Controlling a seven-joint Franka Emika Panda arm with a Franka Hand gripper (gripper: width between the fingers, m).
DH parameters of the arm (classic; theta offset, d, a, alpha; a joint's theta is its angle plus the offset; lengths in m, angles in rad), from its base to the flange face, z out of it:
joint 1: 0 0.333 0 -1.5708
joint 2: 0 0 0 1.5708
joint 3: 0 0.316 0.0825 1.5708
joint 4: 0 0 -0.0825 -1.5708
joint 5: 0 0.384 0 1.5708
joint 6: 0 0 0.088 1.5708
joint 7: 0 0.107 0 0
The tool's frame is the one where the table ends.
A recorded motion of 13 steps. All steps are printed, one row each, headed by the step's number.
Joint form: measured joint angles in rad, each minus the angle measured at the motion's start. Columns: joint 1, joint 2, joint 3, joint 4, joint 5, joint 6, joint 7.
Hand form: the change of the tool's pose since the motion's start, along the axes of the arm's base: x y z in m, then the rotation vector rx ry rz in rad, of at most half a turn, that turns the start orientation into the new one. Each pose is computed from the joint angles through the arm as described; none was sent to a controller.
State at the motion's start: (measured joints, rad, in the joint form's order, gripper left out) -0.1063 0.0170 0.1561 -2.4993 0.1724 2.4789 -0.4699
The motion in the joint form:
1: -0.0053 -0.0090 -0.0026 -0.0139 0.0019 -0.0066 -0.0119
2: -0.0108 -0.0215 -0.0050 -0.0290 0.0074 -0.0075 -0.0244
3: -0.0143 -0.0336 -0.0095 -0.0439 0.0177 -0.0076 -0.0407
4: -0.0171 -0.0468 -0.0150 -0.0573 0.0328 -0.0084 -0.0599
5: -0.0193 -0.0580 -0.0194 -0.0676 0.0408 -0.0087 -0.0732
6: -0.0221 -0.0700 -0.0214 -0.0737 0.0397 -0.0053 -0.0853
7: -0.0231 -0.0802 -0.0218 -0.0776 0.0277 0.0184 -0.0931
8: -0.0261 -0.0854 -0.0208 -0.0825 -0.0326 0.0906 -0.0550
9: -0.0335 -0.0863 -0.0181 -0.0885 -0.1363 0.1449 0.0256
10: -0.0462 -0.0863 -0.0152 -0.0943 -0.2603 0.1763 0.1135
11: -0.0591 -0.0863 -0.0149 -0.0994 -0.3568 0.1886 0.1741
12: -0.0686 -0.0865 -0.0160 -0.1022 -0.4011 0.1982 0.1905
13: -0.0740 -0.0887 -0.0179 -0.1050 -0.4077 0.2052 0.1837
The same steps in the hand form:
1: -0.0052 -0.0038 -0.0017 0.0006 0.0103 0.0031
2: -0.0101 -0.0077 -0.0017 0.0024 0.0126 0.0032
3: -0.0149 -0.0116 -0.0019 0.0074 0.0139 0.0030
4: -0.0192 -0.0155 -0.0011 0.0154 0.0128 0.0015
5: -0.0225 -0.0186 0.0000 0.0193 0.0107 0.0016
6: -0.0237 -0.0209 0.0032 0.0170 0.0001 0.0094
7: -0.0220 -0.0222 0.0082 0.0049 -0.0300 0.0230
8: -0.0160 -0.0241 0.0151 -0.0406 -0.0974 0.0261
9: -0.0127 -0.0248 0.0185 -0.0996 -0.1418 0.0248
10: -0.0118 -0.0259 0.0192 -0.1609 -0.1673 0.0324
11: -0.0128 -0.0286 0.0182 -0.2065 -0.1771 0.0429
12: -0.0132 -0.0318 0.0180 -0.2272 -0.1853 0.0547
13: -0.0136 -0.0347 0.0186 -0.2307 -0.1910 0.0602

